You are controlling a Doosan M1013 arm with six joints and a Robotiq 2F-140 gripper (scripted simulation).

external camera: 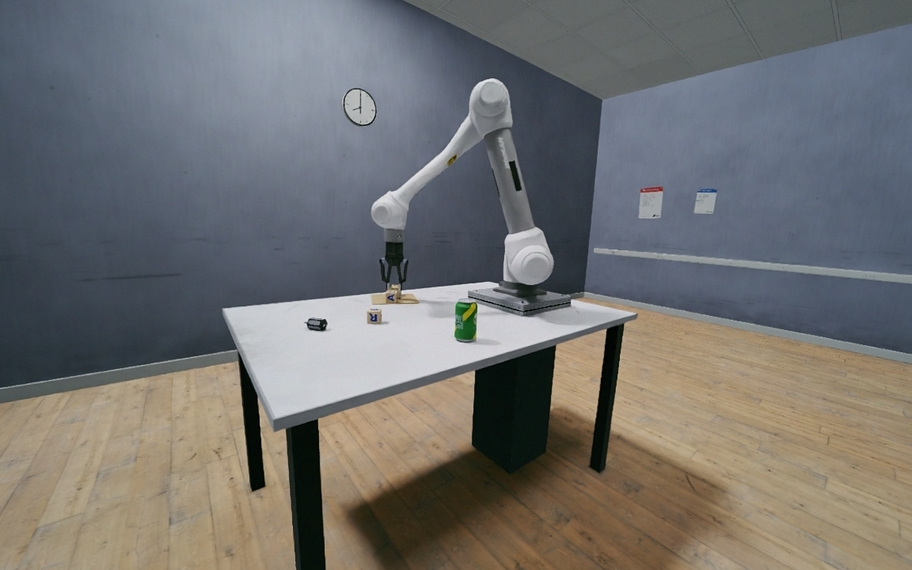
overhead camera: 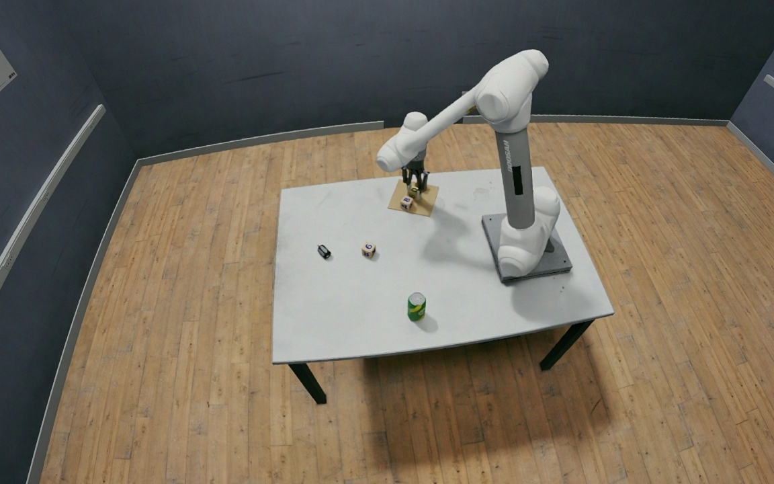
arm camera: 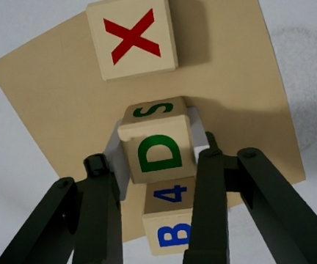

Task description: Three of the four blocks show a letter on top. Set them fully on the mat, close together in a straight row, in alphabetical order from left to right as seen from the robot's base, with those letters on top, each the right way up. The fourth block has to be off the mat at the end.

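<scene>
Right now the tan mat is 40 mm below my hand. Also, from my hand: black object: 420 mm ahead, 280 mm to the left, 20 mm below; block: 220 mm ahead, 300 mm to the left, 20 mm below; can: 60 mm ahead, 610 mm to the left, 20 mm above.
</scene>
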